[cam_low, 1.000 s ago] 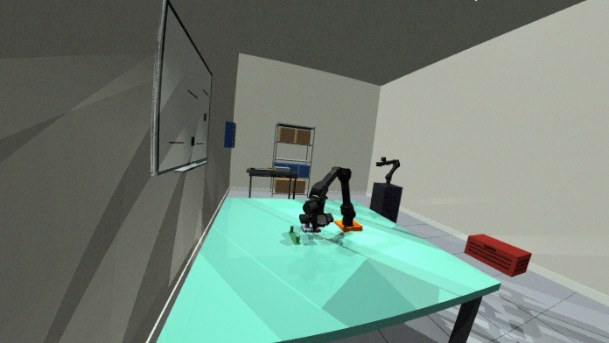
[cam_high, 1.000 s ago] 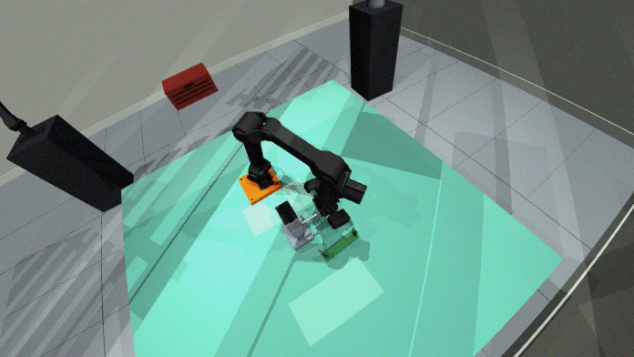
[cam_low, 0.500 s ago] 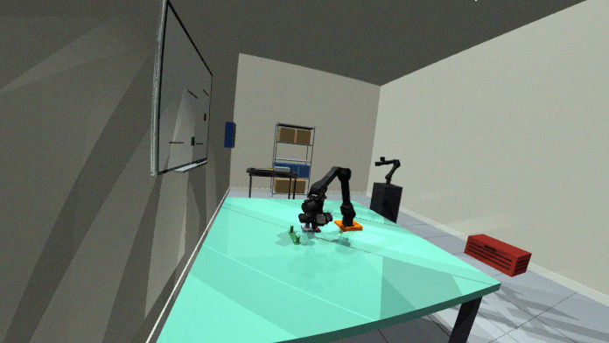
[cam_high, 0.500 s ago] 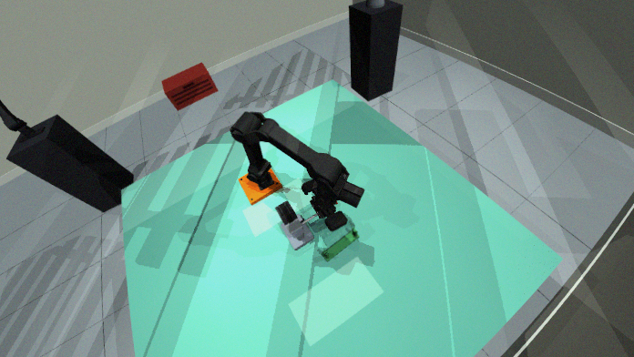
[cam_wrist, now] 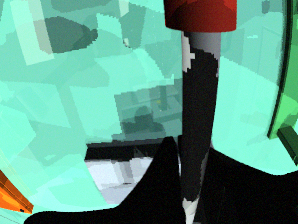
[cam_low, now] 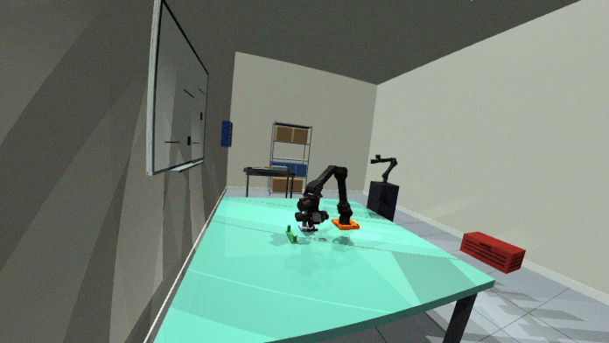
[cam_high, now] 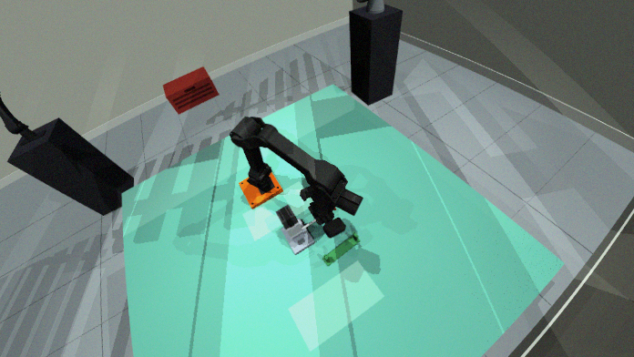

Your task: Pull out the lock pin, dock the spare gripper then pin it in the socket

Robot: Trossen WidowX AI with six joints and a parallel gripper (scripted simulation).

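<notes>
Right now the mount socket is 80 mm to the right of my gripper tip and 10 mm above it. The rest, counted from my gripper tip: green bracket strip 110 mm ahead, 20 mm to the left, 20 mm below; spare gripper 80 mm to the right, 80 mm above.
</notes>
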